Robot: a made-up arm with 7 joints.
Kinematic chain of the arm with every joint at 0, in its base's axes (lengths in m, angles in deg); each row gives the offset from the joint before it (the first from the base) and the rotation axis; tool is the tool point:
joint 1: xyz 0 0 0.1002 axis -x
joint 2: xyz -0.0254 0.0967 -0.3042 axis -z
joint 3: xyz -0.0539 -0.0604 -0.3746 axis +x
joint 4: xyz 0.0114 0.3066 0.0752 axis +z
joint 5: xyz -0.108 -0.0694 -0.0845 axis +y
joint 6: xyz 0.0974 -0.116 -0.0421 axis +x
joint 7: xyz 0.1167 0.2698 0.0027 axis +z
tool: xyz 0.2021 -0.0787 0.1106
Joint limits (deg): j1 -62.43..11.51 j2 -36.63..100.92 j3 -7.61..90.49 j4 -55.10..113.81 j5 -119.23..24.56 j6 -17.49..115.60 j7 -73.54..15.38
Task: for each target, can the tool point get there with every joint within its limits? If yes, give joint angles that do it. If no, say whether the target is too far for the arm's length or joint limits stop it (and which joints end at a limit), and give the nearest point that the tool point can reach.
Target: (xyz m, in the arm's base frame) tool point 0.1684 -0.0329 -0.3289
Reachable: yes | joints -5.13 30.00 64.51 50.74 -13.45 70.61 -57.28
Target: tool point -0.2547 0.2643 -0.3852
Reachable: yes | joints -35.04 75.52 68.43 54.94 -82.52 63.89 -62.15
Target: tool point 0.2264 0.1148 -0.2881
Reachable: yes | joints -30.51 -19.09 57.77 96.92 -88.28 41.51 -35.36
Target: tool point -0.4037 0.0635 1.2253
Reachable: no: joint limits stop it (at a limit: joint 1, joint 2, joint 3, joint 4, joint 5, joint 7) | nearest point -0.2464 0.3411 0.6398 | short by 0.667 m
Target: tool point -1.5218 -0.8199 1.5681
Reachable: no: too far | nearest point -0.5302 0.2156 0.4107 | short by 1.843 m
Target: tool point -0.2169 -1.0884 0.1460
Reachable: no: joint limits stop it (at a limit: joint 1, joint 2, joint 3, joint 4, joint 7) | nearest point -0.2231 -0.6324 -0.0744 | short by 0.506 m
